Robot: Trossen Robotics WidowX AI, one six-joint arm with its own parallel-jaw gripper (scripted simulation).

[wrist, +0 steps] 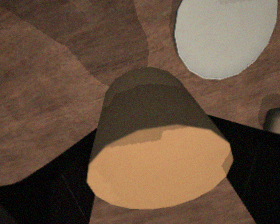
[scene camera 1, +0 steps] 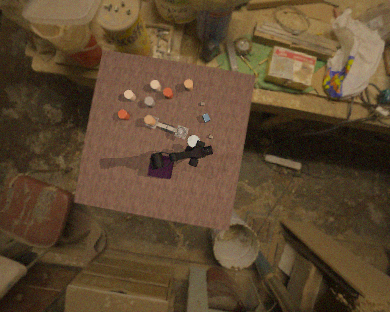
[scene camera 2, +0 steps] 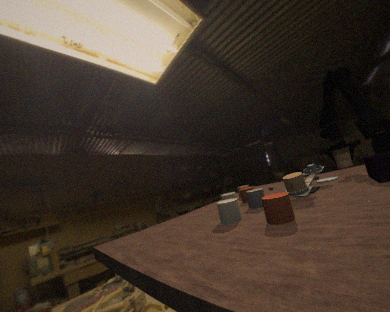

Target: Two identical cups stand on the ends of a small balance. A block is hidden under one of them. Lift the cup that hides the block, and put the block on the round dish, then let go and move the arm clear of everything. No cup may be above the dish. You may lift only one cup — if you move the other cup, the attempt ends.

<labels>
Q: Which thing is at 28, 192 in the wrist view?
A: My gripper.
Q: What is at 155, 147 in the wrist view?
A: A tan cup.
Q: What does my gripper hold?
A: A tan cup.
</labels>
